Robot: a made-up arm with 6 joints.
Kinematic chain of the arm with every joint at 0, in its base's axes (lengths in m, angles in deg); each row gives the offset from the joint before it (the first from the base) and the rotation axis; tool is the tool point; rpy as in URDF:
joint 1: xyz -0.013 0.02 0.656 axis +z
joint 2: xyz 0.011 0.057 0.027 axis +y
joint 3: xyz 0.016 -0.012 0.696 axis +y
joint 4: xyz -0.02 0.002 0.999 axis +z
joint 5: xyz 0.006 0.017 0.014 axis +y
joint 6: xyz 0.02 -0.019 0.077 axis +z
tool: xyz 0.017 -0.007 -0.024 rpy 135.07 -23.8 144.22
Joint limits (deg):
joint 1: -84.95..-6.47
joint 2: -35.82..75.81
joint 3: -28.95..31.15
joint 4: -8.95..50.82
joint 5: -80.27..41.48
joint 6: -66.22..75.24
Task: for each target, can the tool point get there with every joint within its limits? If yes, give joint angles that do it. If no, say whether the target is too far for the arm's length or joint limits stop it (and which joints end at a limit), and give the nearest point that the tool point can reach.
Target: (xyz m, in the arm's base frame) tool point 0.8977 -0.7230 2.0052
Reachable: yes | joints -41.65 47.99 -11.82 41.25 -23.84 -7.85
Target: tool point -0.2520 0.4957 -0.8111
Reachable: no: joint limits stop it (at a limit: joint 1, joint 2, joint 3, joint 5) | nearest point 1.6415 -0.1058 0.4922 | short by 2.376 m
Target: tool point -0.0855 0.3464 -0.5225
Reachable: no: joint limits stop it (at a limit: joint 1, joint 2, joint 3, joint 5) | nearest point 1.6411 -0.1083 0.4917 | short by 2.053 m
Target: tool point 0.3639 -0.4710 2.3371
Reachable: yes | joints -56.76 19.03 -0.36 13.18 1.19 -7.12
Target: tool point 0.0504 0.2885 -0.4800
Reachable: no: joint limits stop it (at a limit: joint 1, joint 2, joint 3, joint 5) | nearest point 1.6409 -0.1095 0.4915 | short by 1.906 m
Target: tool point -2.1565 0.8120 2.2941
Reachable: no: too far | nearest point -1.2615 0.4813 1.7736 | short by 1.087 m
